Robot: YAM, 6 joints.
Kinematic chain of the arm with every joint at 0, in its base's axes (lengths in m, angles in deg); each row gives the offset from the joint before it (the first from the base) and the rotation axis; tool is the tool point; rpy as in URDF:
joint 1: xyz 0 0 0.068 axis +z
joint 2: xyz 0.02 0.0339 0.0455 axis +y
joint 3: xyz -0.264 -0.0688 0 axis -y
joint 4: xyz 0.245 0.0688 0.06 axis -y
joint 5: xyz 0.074 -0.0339 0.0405 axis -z
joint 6: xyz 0.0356 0 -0.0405 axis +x
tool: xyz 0 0 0 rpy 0 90 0
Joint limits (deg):
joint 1: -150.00..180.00
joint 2: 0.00..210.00
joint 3: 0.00..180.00
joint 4: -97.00..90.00
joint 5: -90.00..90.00
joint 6: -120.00..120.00
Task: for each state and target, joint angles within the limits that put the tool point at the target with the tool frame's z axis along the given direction. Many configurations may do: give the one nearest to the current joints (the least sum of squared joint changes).
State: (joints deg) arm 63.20 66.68 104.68 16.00 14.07 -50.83
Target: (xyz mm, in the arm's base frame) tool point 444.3 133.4 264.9 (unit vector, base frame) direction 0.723 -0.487 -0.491
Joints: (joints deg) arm 19.80 116.93 99.65 -26.35 44.65 -50.83
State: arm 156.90 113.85 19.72 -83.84 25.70 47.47
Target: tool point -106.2 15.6 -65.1 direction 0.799 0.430 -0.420
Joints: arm 179.88 153.79 37.03 -35.49 25.58 47.47
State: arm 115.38 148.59 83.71 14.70 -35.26 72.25
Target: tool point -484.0 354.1 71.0 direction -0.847 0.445 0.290
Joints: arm 143.30 168.15 123.70 61.51 -8.59 72.25
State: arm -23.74 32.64 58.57 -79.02 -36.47 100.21
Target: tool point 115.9 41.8 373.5 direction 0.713 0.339 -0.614
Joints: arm 18.18 43.99 65.08 -59.19 -5.71 100.21
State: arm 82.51 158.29 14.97 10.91 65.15 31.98
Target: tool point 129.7 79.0 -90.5 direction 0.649 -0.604 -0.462
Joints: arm 43.32 156.56 23.12 50.57 62.24 31.98
